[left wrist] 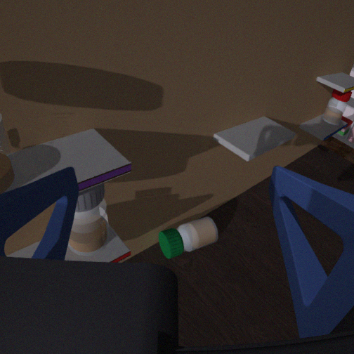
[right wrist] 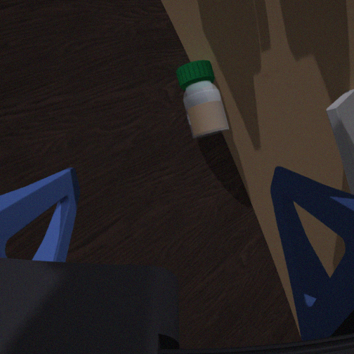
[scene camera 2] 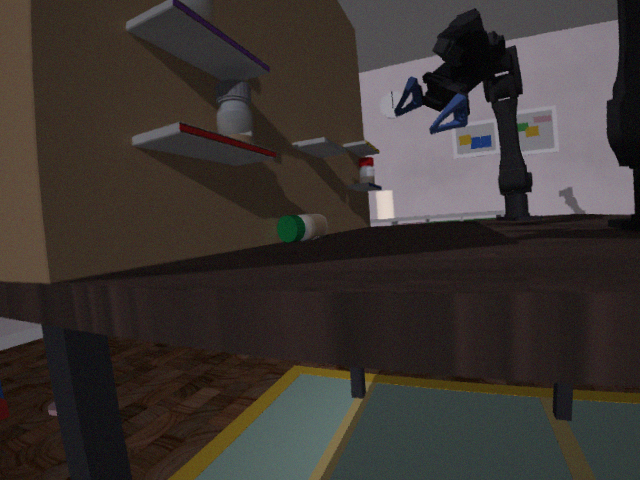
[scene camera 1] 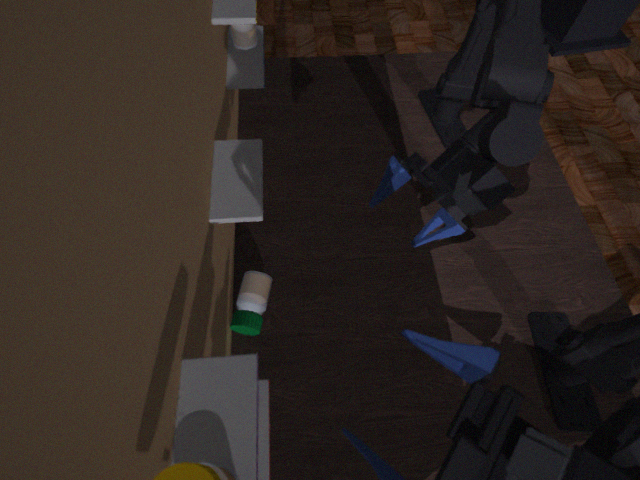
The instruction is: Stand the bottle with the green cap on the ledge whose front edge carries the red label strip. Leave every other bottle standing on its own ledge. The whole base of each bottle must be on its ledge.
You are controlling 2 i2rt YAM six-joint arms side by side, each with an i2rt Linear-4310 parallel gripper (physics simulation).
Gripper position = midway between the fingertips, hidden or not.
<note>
I see my left gripper (scene camera 1: 373, 377), my right gripper (scene camera 1: 391, 226), a grey-capped bottle (scene camera 2: 234, 118), a purple-labelled ledge (left wrist: 89, 153), a red-labelled ledge (scene camera 2: 169, 139), a blue-labelled ledge (scene camera 1: 245, 68) and a tan wall (scene camera 1: 119, 275).
The grey-capped bottle also shows in the left wrist view (left wrist: 89, 234). My left gripper is seen too in the left wrist view (left wrist: 173, 177). My right gripper also shows in the right wrist view (right wrist: 174, 178) and in scene camera 2 (scene camera 2: 411, 122). The right wrist view does not show the grey-capped bottle: it is out of frame. Scene camera 1 does not show the grey-capped bottle, which is hidden by the purple-labelled ledge.
</note>
